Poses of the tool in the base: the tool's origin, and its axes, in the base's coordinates. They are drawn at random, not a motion.
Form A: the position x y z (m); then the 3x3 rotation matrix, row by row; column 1 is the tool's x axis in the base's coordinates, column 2 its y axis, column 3 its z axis. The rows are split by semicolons.
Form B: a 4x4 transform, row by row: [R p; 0 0 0 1], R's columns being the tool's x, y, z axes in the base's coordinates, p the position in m. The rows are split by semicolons. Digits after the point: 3 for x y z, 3 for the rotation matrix.
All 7 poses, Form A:
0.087 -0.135 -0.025; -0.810 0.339 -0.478; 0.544 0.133 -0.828; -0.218 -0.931 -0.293
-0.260 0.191 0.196; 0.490 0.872 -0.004; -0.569 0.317 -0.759; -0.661 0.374 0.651
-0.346 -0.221 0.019; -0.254 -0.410 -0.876; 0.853 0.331 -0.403; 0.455 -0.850 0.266
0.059 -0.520 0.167; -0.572 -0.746 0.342; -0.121 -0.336 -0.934; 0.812 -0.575 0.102
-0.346 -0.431 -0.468; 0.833 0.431 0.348; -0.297 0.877 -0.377; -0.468 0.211 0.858
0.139 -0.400 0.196; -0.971 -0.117 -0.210; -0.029 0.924 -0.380; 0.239 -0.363 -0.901
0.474 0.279 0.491; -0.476 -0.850 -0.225; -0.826 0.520 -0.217; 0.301 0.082 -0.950
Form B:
-0.810 0.339 -0.478 0.087; 0.544 0.133 -0.828 -0.135; -0.218 -0.931 -0.293 -0.025; 0 0 0 1
0.490 0.872 -0.004 -0.260; -0.569 0.317 -0.759 0.191; -0.661 0.374 0.651 0.196; 0 0 0 1
-0.254 -0.410 -0.876 -0.346; 0.853 0.331 -0.403 -0.221; 0.455 -0.850 0.266 0.019; 0 0 0 1
-0.572 -0.746 0.342 0.059; -0.121 -0.336 -0.934 -0.520; 0.812 -0.575 0.102 0.167; 0 0 0 1
0.833 0.431 0.348 -0.346; -0.297 0.877 -0.377 -0.431; -0.468 0.211 0.858 -0.468; 0 0 0 1
-0.971 -0.117 -0.210 0.139; -0.029 0.924 -0.380 -0.400; 0.239 -0.363 -0.901 0.196; 0 0 0 1
-0.476 -0.850 -0.225 0.474; -0.826 0.520 -0.217 0.279; 0.301 0.082 -0.950 0.491; 0 0 0 1

